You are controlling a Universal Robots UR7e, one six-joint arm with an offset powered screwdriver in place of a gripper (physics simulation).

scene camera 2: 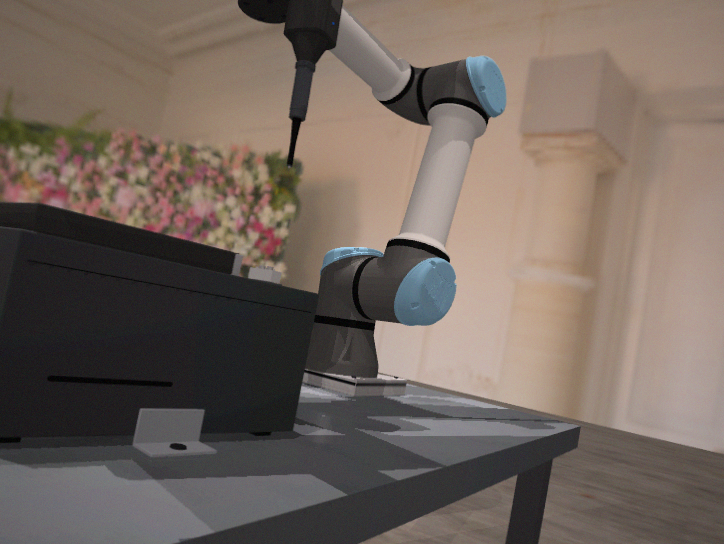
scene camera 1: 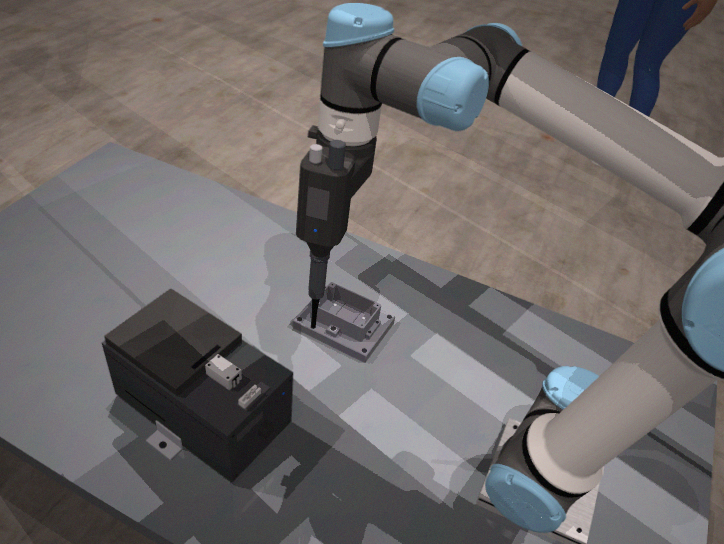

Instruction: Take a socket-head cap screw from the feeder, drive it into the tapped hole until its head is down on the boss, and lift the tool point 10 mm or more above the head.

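Observation:
The black screw feeder [scene camera 1: 193, 403] [scene camera 2: 158, 345] stands on the table, with a light pick-up block [scene camera 1: 222, 369] on its top. A grey open housing [scene camera 1: 351, 318] sits on a flat base plate [scene camera 1: 351, 346]. A small boss [scene camera 1: 333, 329] with a dark hole stands by its near side. My screwdriver [scene camera 1: 313, 326] [scene camera 2: 289, 165] points down, slightly tilted in the picture. In scene camera 1 its tip appears over the plate, left of the small boss; in scene camera 2 it is in the air. A tiny light spot shows at the tip; whether it is a screw or the bit is too small to tell.
A light connector-like part [scene camera 1: 249, 396] is on the feeder's top beside the pick-up block. An angle bracket [scene camera 1: 165, 442] [scene camera 2: 174, 435] stands at the feeder's side. The arm's base plate [scene camera 1: 570, 529] [scene camera 2: 380, 387] is on the table. A person's legs [scene camera 1: 632, 64] show beyond the table.

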